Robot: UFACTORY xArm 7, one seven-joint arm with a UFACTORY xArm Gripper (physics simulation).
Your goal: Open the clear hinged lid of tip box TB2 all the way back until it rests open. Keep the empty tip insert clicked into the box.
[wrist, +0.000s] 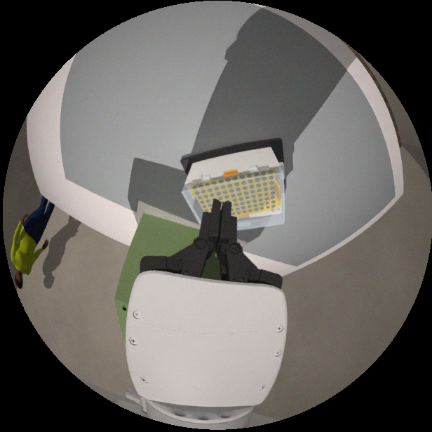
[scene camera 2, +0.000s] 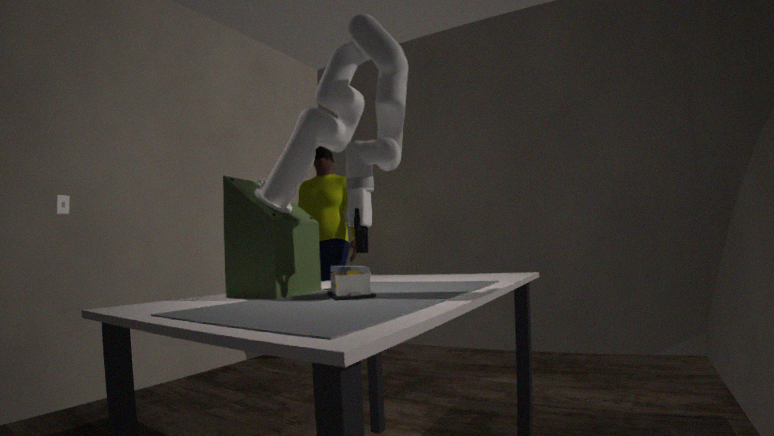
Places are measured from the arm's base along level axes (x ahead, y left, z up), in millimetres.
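Pixels of known places: gripper, fingertip midpoint: (scene camera 2: 362, 252); arm's base, link origin: (scene camera 2: 272, 201).
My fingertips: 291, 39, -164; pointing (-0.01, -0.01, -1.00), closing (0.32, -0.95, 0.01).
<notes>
For each thing: its top centre in the pictures, then the offset to it from my fingertips, as dx, dy, dz. "spot": a spot on its surface instead. Level surfaces: height alone.
- Tip box TB2, top centre: (scene camera 2: 349, 265) -21, -35, -32
- clear lid, surface spot: (scene camera 2: 335, 268) spot: -28, -87, -37
- grey mat, surface height: dz -114
Tip box TB2 (scene camera 2: 350, 285) (wrist: 235, 162) is a white box in a dark, low holder (scene camera 2: 354, 296) (wrist: 235, 149). Its yellow insert (scene camera 2: 353, 272) (wrist: 239, 192) with grey round holes sits inside the box, with orange clips at two edges. The clear lid (scene camera 2: 335, 268) (wrist: 275, 220) lies down over the insert and looks closed. My gripper (scene camera 2: 362, 251) (wrist: 219, 210) is shut and empty, pointing down. In the scene view it is a little above the box. In the wrist view its fingertips overlap the insert's lower part; contact does not show.
The box stands on a grey mat (scene camera 2: 259, 319) (wrist: 120, 100) on a white table (scene camera 2: 444, 313) (wrist: 45, 145). A green pedestal (scene camera 2: 251, 254) (wrist: 160, 232) carries the arm close beside the box. A person in a yellow top (scene camera 2: 324, 208) (wrist: 24, 245) stands beyond the table.
</notes>
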